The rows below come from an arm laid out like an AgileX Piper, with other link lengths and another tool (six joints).
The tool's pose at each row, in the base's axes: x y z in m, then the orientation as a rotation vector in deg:
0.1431 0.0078 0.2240 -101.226 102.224 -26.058
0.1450 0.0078 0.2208 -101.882 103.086 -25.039
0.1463 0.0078 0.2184 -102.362 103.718 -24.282
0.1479 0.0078 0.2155 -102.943 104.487 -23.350
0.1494 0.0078 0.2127 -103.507 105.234 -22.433
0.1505 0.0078 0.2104 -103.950 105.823 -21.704
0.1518 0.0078 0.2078 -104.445 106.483 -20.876
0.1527 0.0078 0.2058 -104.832 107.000 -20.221
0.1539 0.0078 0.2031 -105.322 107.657 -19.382
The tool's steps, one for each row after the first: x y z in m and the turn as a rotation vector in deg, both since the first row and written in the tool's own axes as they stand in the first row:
0.0006 0.0005 0.0036 -1.239 0.081 0.197
0.0011 0.0009 0.0063 -2.151 0.140 0.342
0.0016 0.0014 0.0095 -3.264 0.212 0.520
0.0021 0.0020 0.0126 -4.350 0.282 0.693
0.0026 0.0025 0.0151 -5.209 0.339 0.830
0.0030 0.0031 0.0179 -6.175 0.402 0.984
0.0034 0.0036 0.0200 -6.934 0.451 1.104
0.0039 0.0043 0.0228 -7.901 0.514 1.258

